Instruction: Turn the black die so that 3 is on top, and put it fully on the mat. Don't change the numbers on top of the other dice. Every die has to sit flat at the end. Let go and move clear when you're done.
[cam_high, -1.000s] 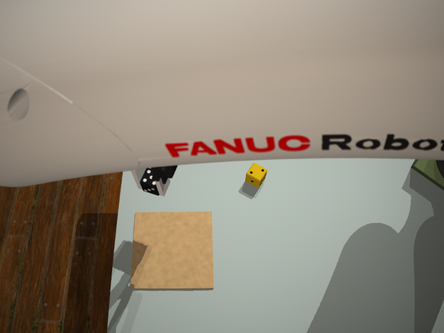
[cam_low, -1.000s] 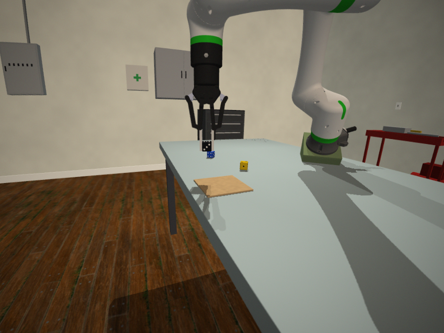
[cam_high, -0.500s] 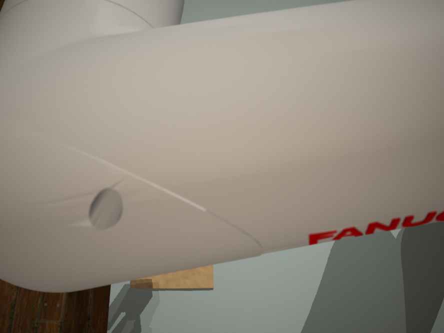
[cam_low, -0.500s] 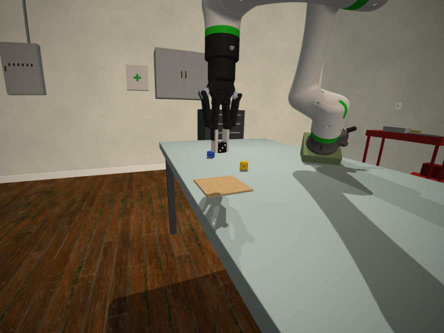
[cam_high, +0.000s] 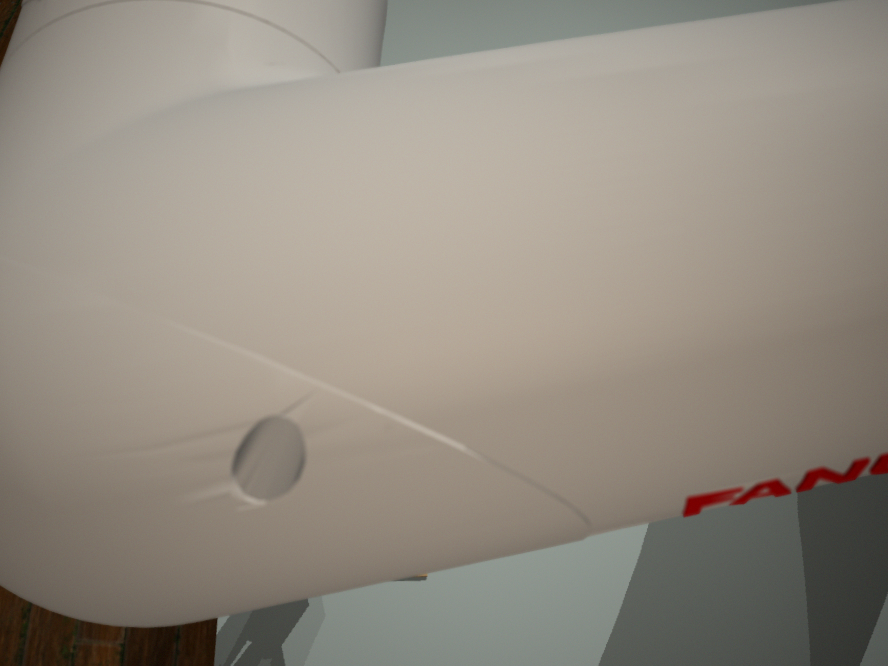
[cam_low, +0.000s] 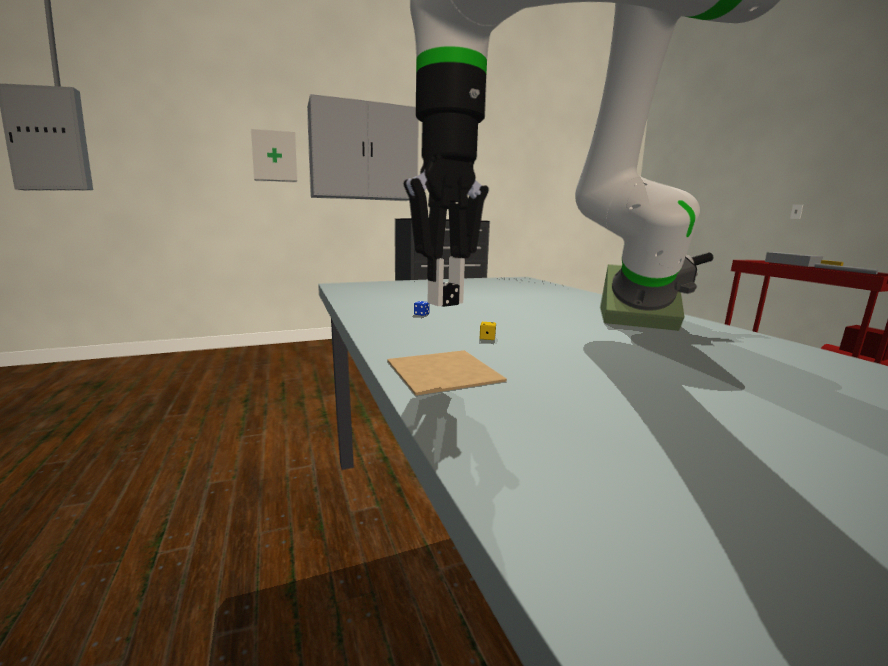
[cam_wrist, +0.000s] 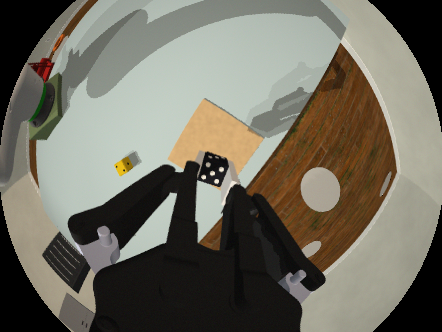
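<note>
Now: the tan mat 140 mm below my hand. From my hand the other things lie so: black die (20 mm below); yellow die (110 mm behind, 180 mm to the right, 120 mm below); blue die (10 mm ahead, 390 mm to the right, 120 mm below).
</note>
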